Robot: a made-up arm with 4 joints. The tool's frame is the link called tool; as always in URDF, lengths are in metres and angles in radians.
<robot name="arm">
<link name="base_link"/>
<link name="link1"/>
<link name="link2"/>
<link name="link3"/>
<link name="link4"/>
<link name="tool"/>
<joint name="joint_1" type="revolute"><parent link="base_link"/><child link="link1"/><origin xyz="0 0 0.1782"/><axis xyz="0 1 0"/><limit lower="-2.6" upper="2.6" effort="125" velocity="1"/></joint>
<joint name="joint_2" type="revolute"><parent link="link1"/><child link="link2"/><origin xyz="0.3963 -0.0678 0.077"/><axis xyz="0 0 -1"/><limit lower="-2.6" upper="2.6" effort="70" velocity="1.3"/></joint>
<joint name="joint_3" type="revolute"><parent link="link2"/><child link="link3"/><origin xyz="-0.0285 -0.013 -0.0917"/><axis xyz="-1 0 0"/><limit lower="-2.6" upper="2.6" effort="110" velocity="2.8"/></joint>
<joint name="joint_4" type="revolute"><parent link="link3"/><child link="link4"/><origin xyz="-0.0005 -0.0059 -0.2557"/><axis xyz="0 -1 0"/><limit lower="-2.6" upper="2.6" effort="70" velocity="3"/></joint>
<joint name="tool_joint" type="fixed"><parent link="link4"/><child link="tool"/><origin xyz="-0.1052 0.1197 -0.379"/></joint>
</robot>
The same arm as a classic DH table. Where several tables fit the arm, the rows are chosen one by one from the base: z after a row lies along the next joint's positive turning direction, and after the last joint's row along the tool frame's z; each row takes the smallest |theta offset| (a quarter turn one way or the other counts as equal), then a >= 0, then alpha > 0; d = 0 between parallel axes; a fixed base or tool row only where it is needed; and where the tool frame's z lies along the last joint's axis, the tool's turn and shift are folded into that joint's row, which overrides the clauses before.
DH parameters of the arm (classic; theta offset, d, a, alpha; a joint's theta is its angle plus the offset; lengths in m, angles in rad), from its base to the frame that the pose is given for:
base (fixed): 0 0.1782 0 -1.5708
joint_1: 0 -0.0678 0.3963 -1.5708
joint_2: 1.5708 0.0147 0.013 -1.5708
joint_3: -1.5708 0.029 0.2557 -1.5708
joint_4: -1.5708 -0.1138 0.1052 1.5708
tool (fixed): 3.1416 -0.379 0 0
Joint limits (rad, base to tool): -2.6..2.6 -2.6..2.6 -2.6..2.6 -2.6..2.6

